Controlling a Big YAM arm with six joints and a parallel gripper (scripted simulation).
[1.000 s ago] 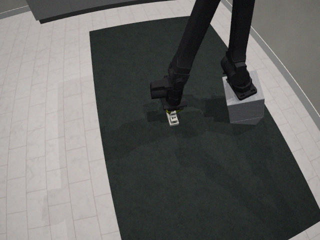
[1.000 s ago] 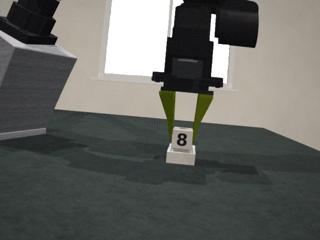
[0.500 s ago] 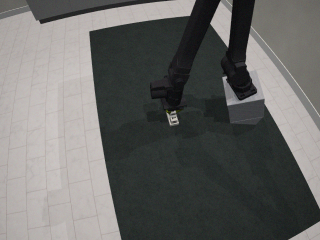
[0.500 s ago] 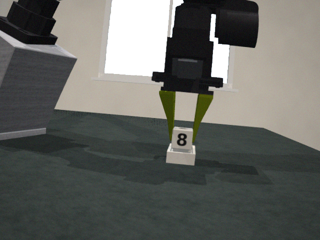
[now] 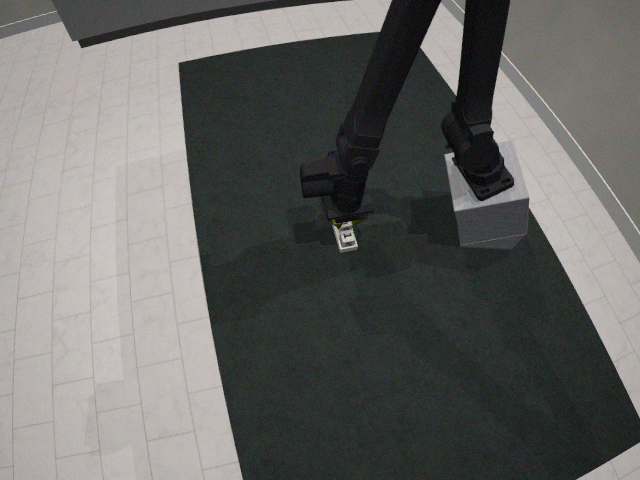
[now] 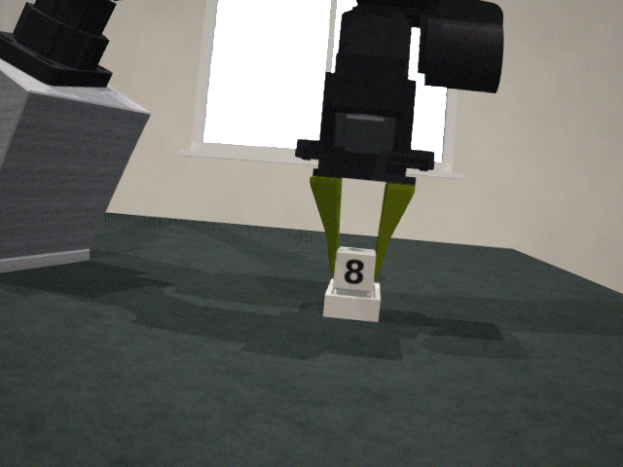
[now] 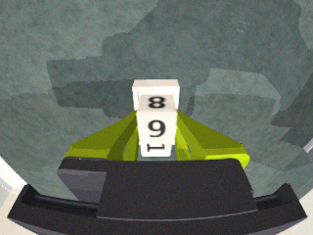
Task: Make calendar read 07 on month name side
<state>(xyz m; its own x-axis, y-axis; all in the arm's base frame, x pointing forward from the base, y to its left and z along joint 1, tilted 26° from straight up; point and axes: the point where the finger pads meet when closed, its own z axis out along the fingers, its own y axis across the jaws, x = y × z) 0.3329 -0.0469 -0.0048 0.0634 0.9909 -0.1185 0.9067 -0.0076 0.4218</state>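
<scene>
The small white tray is 2 cm to the left of my hand and 3 cm below it.
</scene>
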